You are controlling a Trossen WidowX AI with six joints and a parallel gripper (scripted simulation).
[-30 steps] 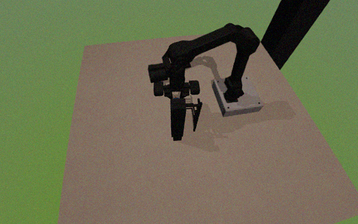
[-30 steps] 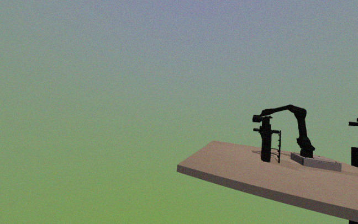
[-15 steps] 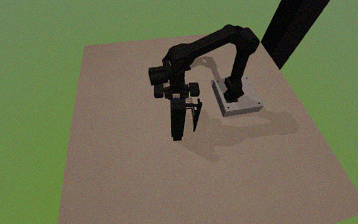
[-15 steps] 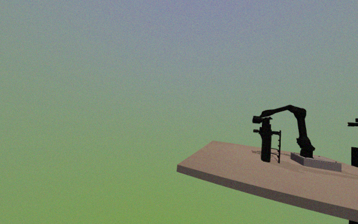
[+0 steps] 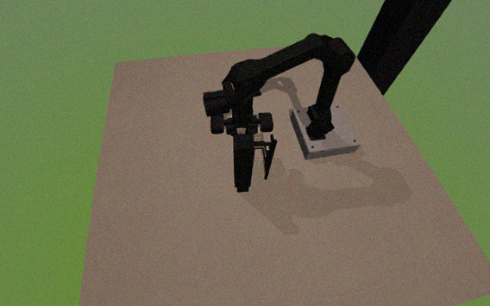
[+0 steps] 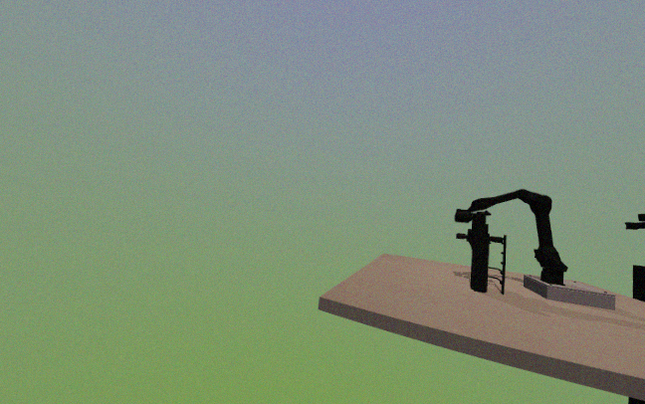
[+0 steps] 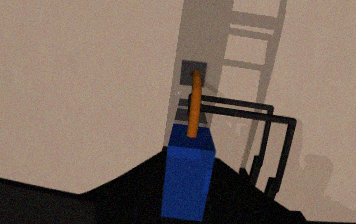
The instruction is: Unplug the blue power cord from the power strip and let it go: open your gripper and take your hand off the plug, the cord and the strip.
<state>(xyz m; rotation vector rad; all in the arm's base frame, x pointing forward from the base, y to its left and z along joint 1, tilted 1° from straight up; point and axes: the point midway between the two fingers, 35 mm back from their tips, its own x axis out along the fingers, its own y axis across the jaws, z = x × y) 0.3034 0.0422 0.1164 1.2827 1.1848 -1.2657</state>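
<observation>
Right now my gripper tip is 3 cm to the right of the blue plug.
</observation>
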